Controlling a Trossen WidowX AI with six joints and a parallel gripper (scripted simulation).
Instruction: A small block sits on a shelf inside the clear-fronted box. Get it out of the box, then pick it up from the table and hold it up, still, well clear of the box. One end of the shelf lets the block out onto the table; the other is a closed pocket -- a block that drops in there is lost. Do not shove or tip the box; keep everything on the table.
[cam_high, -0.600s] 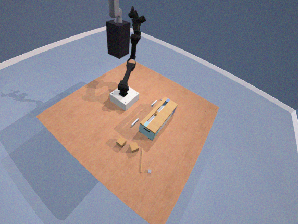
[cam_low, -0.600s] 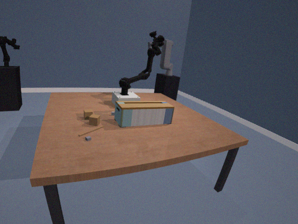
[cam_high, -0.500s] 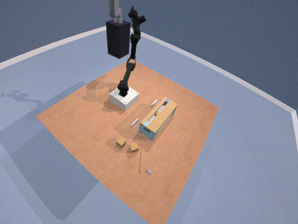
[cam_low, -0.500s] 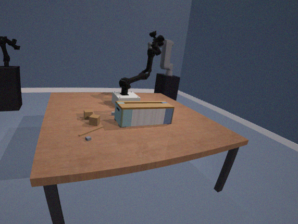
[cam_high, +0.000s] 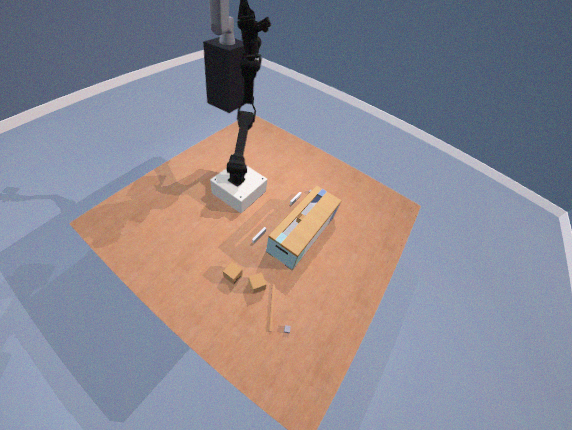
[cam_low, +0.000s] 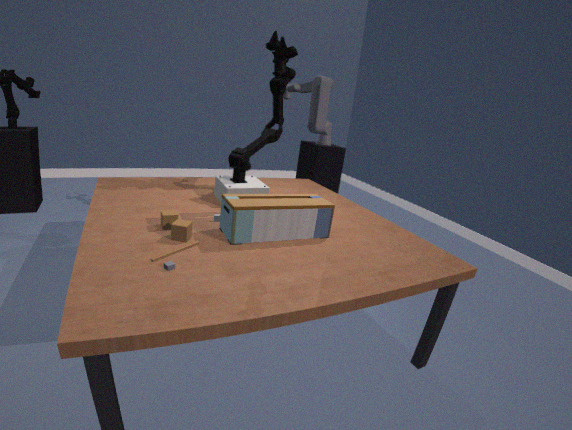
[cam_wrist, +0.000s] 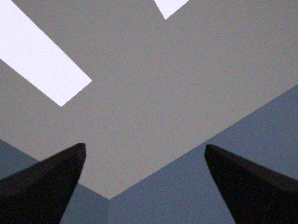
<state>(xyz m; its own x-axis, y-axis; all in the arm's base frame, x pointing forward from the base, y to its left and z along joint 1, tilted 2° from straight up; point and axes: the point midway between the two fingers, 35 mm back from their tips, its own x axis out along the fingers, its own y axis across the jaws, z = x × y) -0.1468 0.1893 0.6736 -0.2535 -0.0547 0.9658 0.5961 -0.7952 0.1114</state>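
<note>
Now: gripper tip 500 mm short of the brown block, 180 mm to the left of it and 720 mm above it. Round my gripper tip: box 490 mm ahead, 180 mm to the right, 740 mm below; thin wooden stick 610 mm ahead, 560 mm to the right, 800 mm below.
</note>
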